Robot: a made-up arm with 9 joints. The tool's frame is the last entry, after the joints.
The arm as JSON. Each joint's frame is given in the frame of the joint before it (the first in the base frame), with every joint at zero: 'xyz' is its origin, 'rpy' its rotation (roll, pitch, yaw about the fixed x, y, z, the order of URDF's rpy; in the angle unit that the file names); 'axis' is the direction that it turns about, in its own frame. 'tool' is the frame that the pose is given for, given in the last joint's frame.
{
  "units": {
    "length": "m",
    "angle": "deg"
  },
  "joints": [
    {
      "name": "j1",
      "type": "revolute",
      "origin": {
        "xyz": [
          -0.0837,
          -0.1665,
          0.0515
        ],
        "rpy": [
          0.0,
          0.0,
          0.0
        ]
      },
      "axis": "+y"
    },
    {
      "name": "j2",
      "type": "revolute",
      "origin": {
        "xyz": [
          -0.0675,
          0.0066,
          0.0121
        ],
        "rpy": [
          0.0,
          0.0,
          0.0
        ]
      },
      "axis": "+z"
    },
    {
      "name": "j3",
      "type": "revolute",
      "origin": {
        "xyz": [
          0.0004,
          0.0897,
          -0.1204
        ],
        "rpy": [
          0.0,
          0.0,
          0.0
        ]
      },
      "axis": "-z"
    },
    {
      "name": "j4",
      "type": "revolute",
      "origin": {
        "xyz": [
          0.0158,
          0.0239,
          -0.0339
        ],
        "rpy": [
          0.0,
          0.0,
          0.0
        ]
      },
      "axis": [
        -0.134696,
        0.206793,
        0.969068
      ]
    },
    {
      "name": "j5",
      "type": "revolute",
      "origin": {
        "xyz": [
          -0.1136,
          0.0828,
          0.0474
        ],
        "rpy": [
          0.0,
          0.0,
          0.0
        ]
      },
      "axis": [
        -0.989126,
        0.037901,
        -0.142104
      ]
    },
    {
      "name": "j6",
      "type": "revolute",
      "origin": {
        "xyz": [
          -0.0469,
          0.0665,
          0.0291
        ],
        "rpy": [
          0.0,
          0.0,
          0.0
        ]
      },
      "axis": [
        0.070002,
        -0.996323,
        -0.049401
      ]
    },
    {
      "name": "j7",
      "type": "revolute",
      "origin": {
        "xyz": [
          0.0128,
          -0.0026,
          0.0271
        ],
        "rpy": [
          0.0,
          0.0,
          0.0
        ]
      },
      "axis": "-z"
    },
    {
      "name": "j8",
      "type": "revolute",
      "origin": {
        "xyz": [
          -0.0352,
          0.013,
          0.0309
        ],
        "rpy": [
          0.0,
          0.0,
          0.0
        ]
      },
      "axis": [
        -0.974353,
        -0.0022,
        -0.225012
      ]
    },
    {
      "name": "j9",
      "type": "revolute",
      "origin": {
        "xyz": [
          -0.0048,
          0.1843,
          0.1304
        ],
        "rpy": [
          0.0,
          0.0,
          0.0
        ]
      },
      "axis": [
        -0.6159,
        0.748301,
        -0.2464
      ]
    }
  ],
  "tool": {
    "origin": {
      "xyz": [
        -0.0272,
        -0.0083,
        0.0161
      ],
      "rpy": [
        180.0,
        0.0,
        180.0
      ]
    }
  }
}
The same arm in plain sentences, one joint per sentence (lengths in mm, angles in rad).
The arm has nine revolute joints in a row. What follows holds with every joint at zero, and every direction is one of the base frame's. The first joint sits 83.7 mm along -x and 166.5 mm along -y and 51.5 mm along +z from the base frame's origin and turns about +y. The second joint sits 67.5 mm along -x and 6.6 mm along +y and 12.1 mm along +z from the first joint and turns about +z. The third joint sits 0.4 mm along +x and 89.7 mm along +y and 120.4 mm along -z from the second joint and turns about -z. The fourth joint sits 15.8 mm along +x and 23.9 mm along +y and 33.9 mm along -z from the third joint and turns about the direction (-0.134696, 0.206793, 0.969068). The fifth joint sits 113.6 mm along -x and 82.8 mm along +y and 47.4 mm along +z from the fourth joint and turns about the direction (-0.989126, 0.037901, -0.142104). The sixth joint sits 46.9 mm along -x and 66.5 mm along +y and 29.1 mm along +z from the fifth joint and turns about the direction (0.070002, -0.996323, -0.049401). The seventh joint sits 12.8 mm along +x and 2.6 mm along -y and 27.1 mm along +z from the sixth joint and turns about -z. The eighth joint sits 35.2 mm along -x and 13 mm along +y and 30.9 mm along +z from the seventh joint and turns about the direction (-0.974358, -0.0022, -0.22499). The ninth joint sits 4.8 mm along -x and 184.3 mm along +y and 130.4 mm along +z from the eighth joint and turns about the direction (-0.6159, 0.748301, -0.2464). The tool frame, which is the frame that the pose is given for, sits 27.2 mm along -x and 8.3 mm along -y and 16.1 mm along +z from the ninth joint; its axes are the base frame's turned by roll 3.1416, pitch 0 and yaw 3.1416 rad (as in URDF: about the fixed x, then y, then z).
